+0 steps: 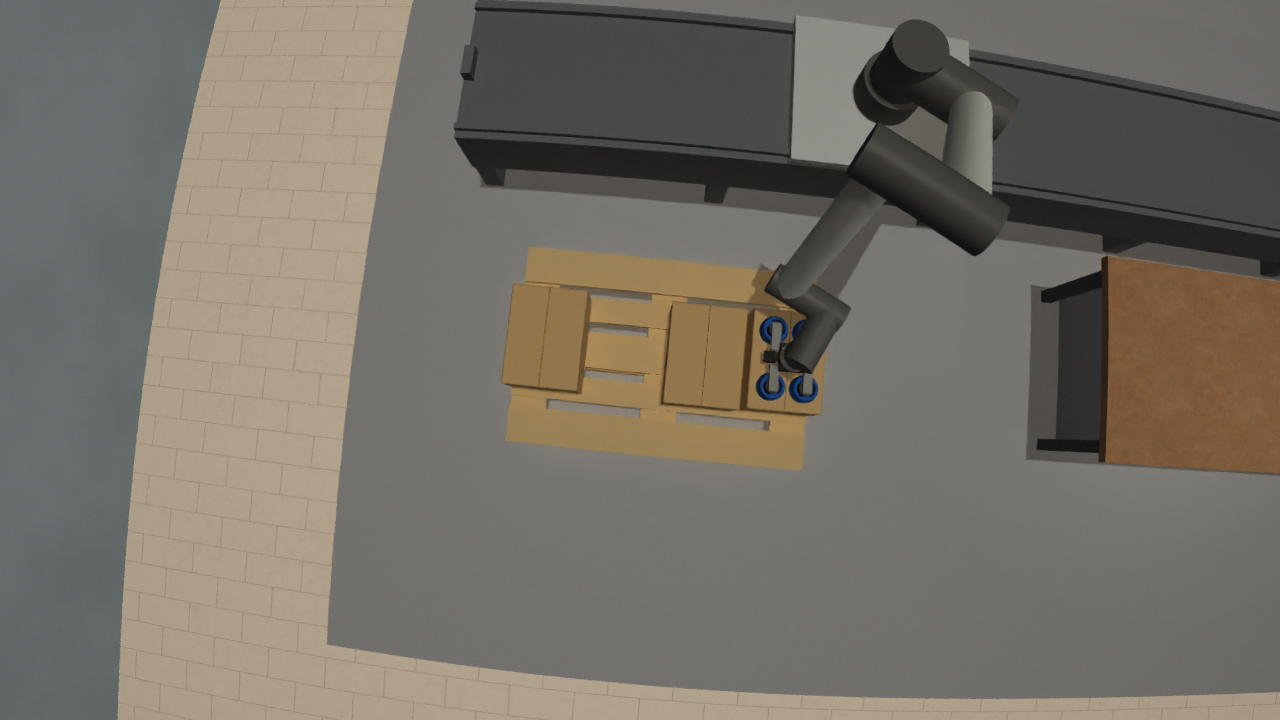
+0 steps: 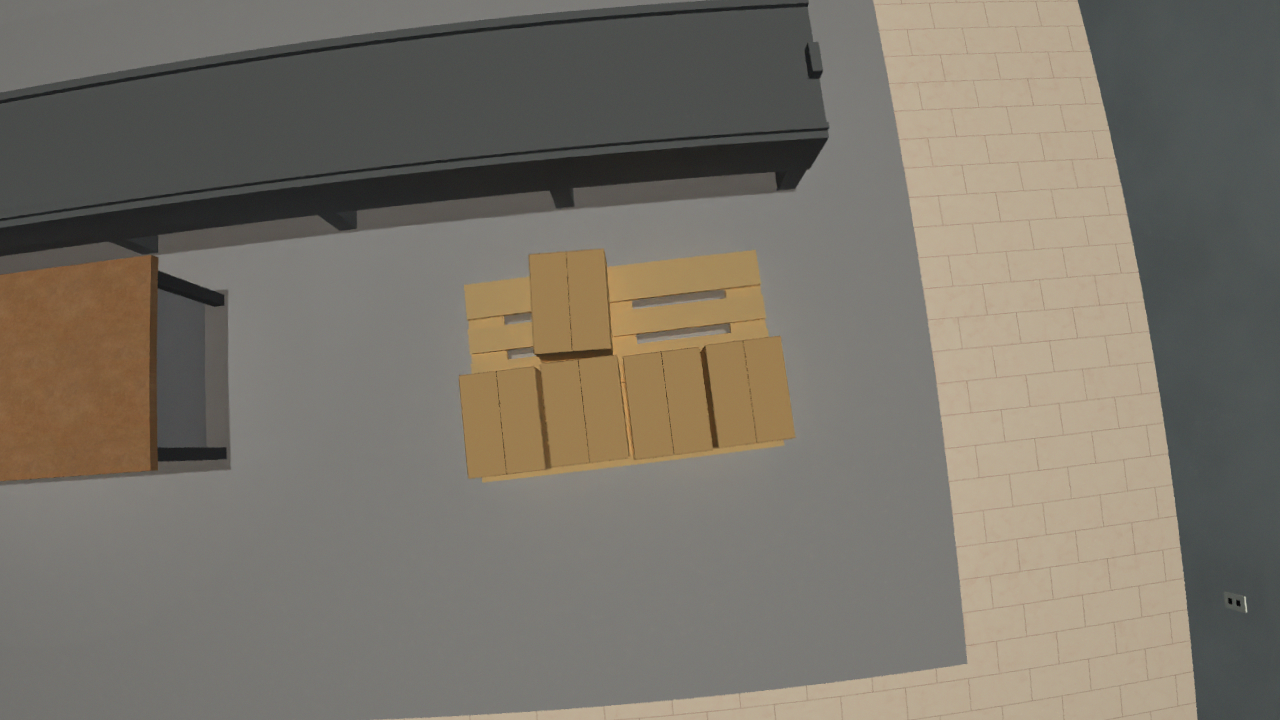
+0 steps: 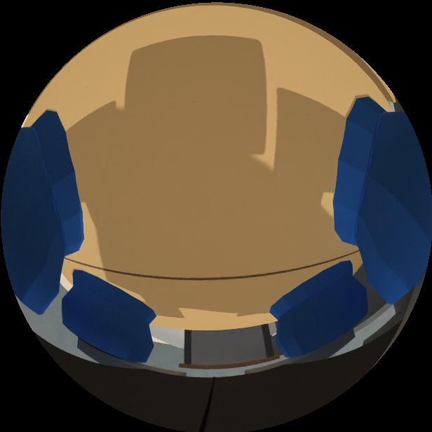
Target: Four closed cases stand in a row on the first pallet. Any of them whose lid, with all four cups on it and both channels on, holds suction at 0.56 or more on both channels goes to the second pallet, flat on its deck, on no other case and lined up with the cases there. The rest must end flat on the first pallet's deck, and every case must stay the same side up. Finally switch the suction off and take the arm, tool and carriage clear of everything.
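My suction head out of frame in image 2. Suction head visible in image 1, image 3. Same spot on the suction head: (image 1: 793, 392) and (image 3: 62, 314).
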